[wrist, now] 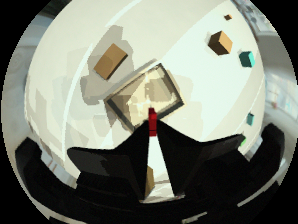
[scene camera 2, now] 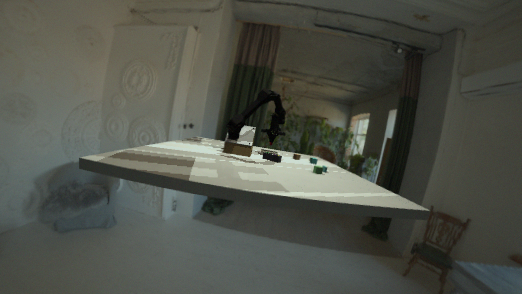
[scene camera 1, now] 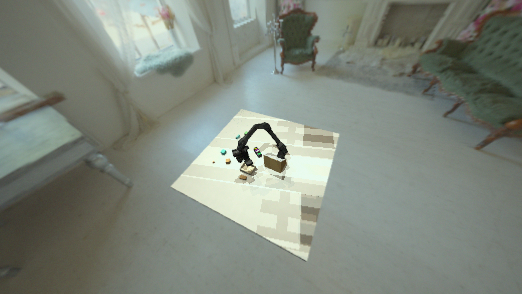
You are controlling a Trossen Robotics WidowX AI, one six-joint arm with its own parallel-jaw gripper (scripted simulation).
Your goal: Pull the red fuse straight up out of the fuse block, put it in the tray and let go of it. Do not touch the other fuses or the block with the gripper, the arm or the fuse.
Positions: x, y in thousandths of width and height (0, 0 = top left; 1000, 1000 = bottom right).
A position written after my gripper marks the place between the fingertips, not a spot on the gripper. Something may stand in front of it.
My gripper (wrist: 512, 551) carries a red fuse. Also in view: a tray (wrist: 522, 386).
